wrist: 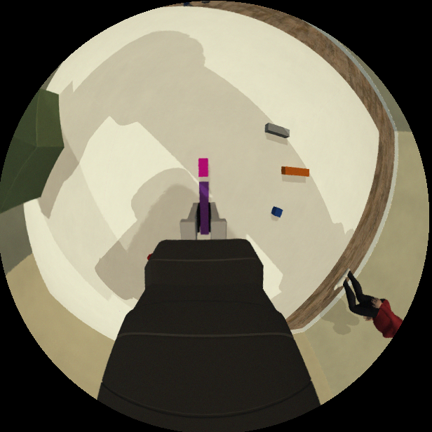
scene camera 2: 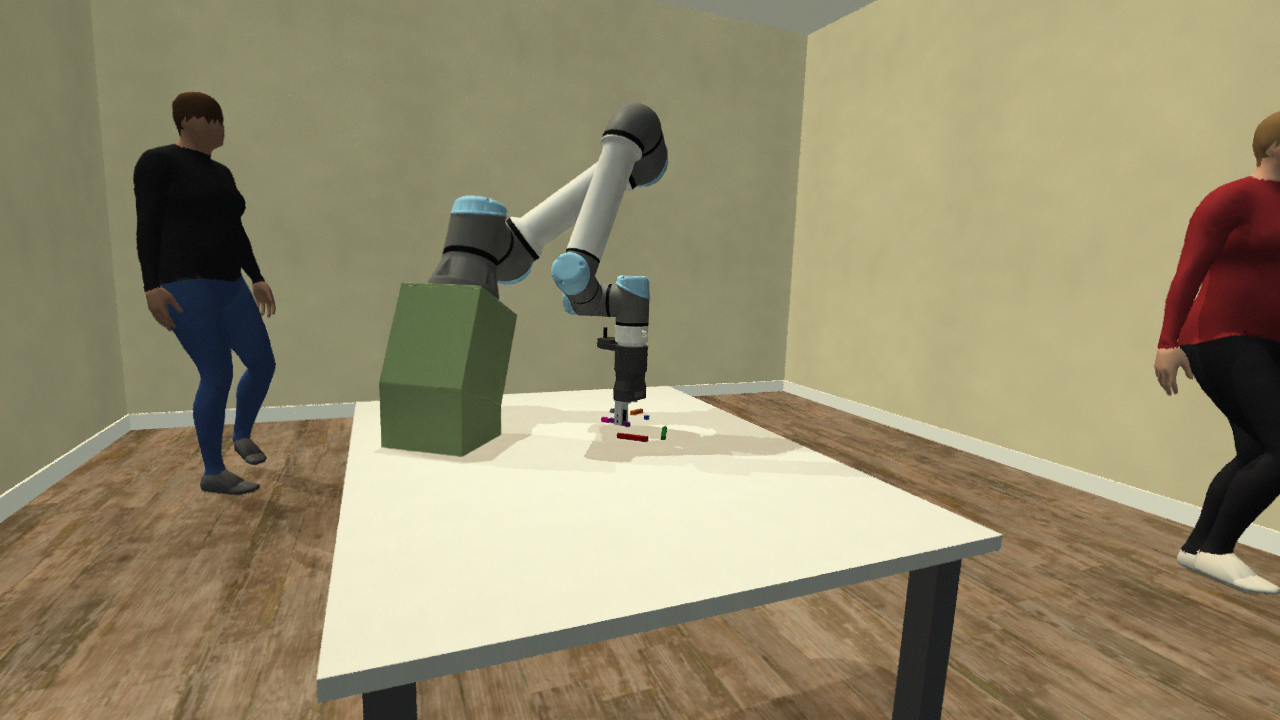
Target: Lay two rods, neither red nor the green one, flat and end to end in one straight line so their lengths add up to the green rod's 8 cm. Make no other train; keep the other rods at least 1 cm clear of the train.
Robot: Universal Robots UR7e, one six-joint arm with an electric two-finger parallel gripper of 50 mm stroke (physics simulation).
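Note:
My gripper is shut on the purple rod, low over the table. In the wrist view the purple rod points away from the gripper body, its far end facing the short magenta rod. The two look nearly in line, with a narrow gap between their ends. Whether the purple rod touches the table I cannot tell. The green rod lies apart, right of the red rod in the scene view; the gripper body hides the green rod in the wrist view. A red tip shows beside the gripper body.
In the wrist view, a grey rod, an orange rod and a small blue rod lie right of the magenta and purple rods. The green robot pedestal stands at the left. Two people stand beyond the table.

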